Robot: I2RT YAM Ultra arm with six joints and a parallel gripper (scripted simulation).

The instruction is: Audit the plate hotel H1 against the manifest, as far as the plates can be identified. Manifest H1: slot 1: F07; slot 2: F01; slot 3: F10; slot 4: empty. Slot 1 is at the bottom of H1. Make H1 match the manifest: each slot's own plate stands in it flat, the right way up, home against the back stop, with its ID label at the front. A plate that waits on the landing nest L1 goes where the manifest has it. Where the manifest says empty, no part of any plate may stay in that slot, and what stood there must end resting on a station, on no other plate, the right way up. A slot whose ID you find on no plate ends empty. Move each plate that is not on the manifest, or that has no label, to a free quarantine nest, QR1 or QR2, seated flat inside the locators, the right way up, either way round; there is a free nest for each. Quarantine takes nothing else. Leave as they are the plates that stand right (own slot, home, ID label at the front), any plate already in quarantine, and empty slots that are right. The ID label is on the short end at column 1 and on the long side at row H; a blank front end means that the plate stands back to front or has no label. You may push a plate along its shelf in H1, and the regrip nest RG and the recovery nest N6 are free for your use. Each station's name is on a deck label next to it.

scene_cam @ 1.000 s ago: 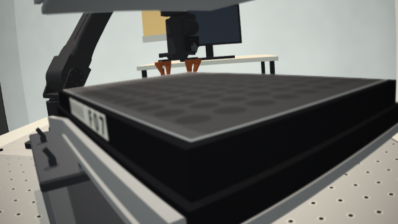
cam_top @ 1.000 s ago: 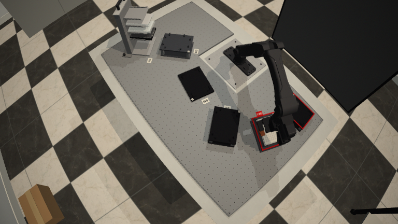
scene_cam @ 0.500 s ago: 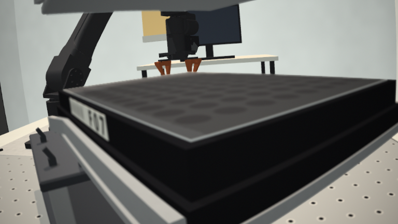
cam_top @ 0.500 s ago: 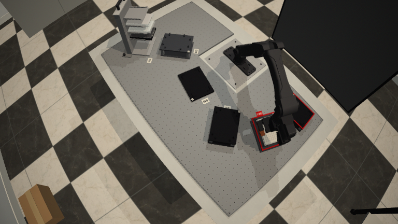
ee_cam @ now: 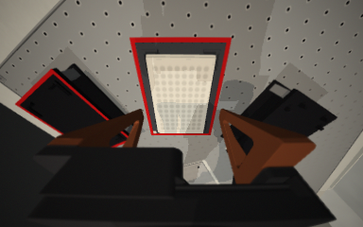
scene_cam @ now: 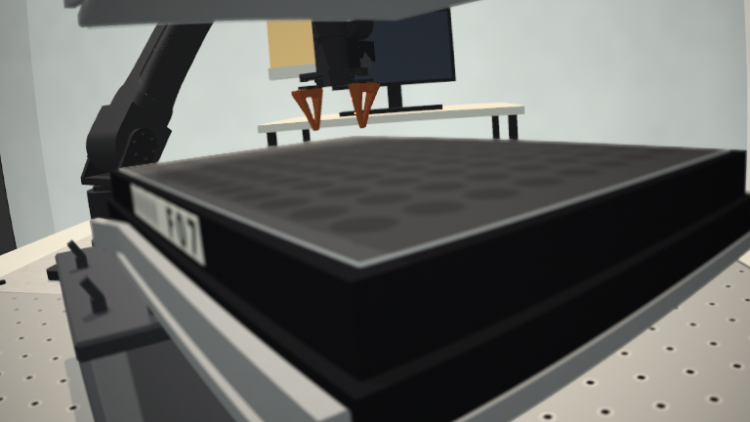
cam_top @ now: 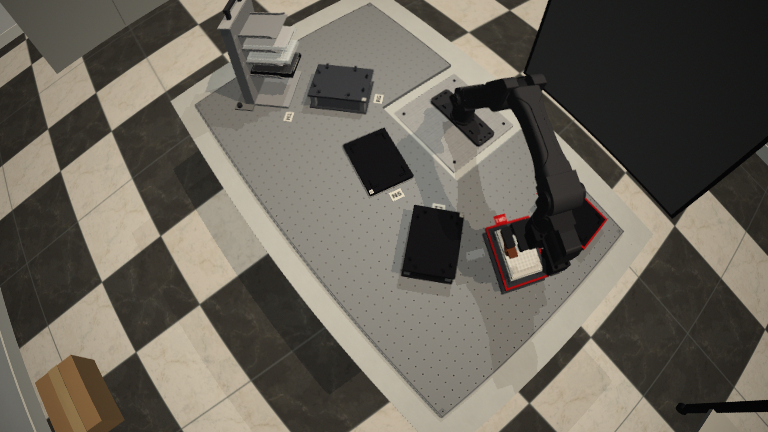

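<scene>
The white well plate is 50 mm below my hand. The rest, counted from my hand: red-framed nest: 200 mm behind, 30 mm to the left, 60 mm below; black landing nest L1: 140 mm ahead, 150 mm to the right, 50 mm below; red-framed quarantine nest: 60 mm below.
</scene>
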